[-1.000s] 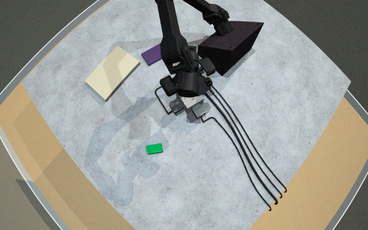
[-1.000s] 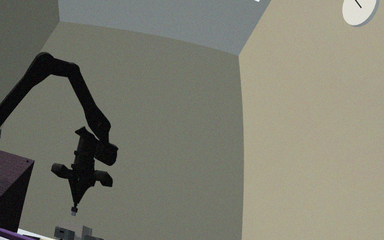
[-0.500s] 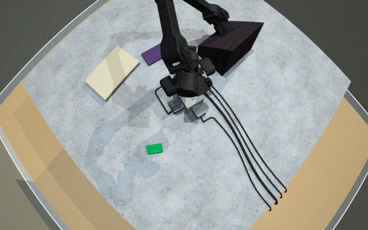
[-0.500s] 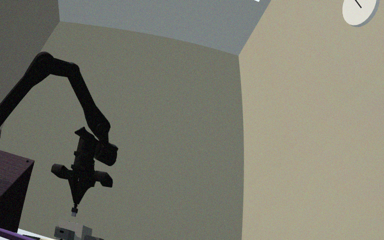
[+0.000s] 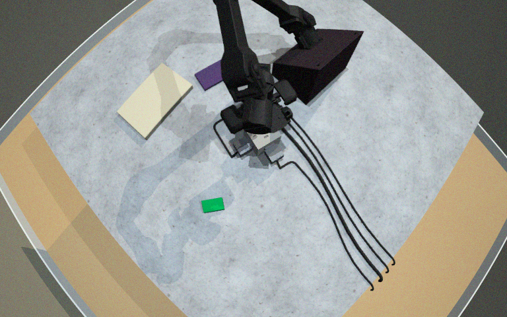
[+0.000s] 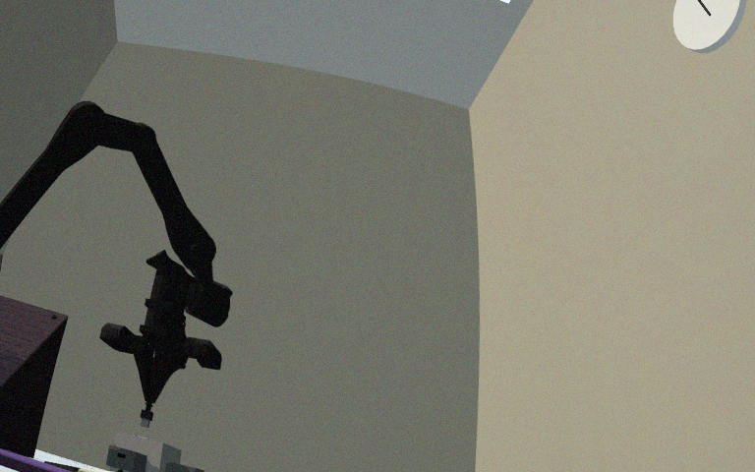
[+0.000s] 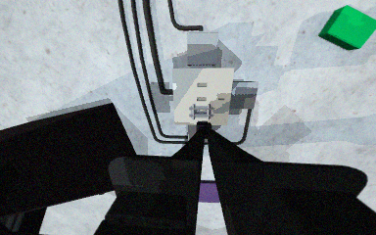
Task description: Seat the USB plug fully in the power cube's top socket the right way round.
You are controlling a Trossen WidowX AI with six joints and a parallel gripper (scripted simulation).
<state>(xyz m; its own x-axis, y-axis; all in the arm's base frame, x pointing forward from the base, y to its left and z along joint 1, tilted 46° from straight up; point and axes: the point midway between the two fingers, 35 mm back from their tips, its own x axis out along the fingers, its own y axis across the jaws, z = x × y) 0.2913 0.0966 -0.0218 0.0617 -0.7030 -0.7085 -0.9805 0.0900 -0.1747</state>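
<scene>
Right now the USB plug is 2 cm below my gripper tip. Also, from my gripper tip: cream slab (31 cm to the right, 17 cm ahead, 12 cm below); small green block (24 cm ahead, 12 cm below, 8 cm to the left); purple flat piece (24 cm to the right, 13 cm below, 4 cm behind).
</scene>
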